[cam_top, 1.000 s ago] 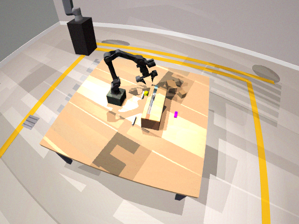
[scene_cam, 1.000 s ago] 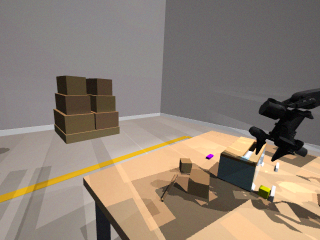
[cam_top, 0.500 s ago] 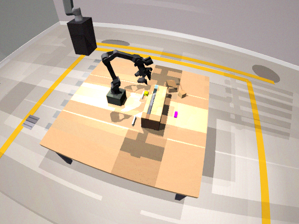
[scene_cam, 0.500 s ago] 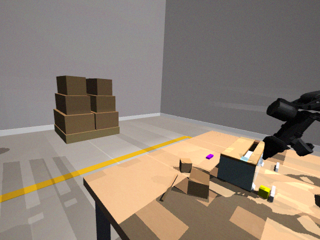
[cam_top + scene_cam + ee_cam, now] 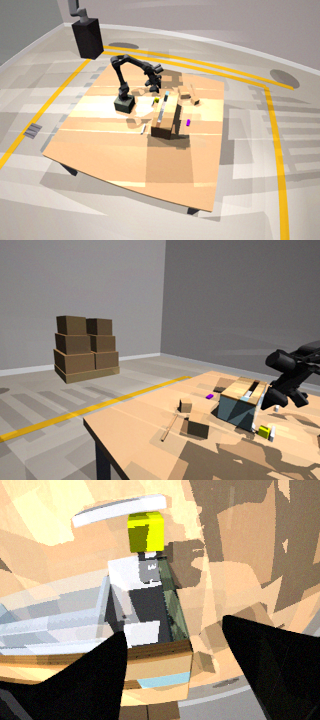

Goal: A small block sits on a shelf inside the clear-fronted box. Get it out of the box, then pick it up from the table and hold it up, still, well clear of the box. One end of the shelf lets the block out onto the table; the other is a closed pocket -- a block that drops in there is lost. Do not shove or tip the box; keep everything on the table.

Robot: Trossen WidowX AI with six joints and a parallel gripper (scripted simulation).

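Now: gripper tip 11 cm above the yellow block, 2 cm past it and 1 cm to the left of it. From my gripper tip the other things lie so: thin wooden stick 27 cm ahead, 25 cm to the left, 12 cm below; then purple block 30 cm ahead, 16 cm to the right, 12 cm below; then clear-fronted box 18 cm to the right, 7 cm ahead, 6 cm below.
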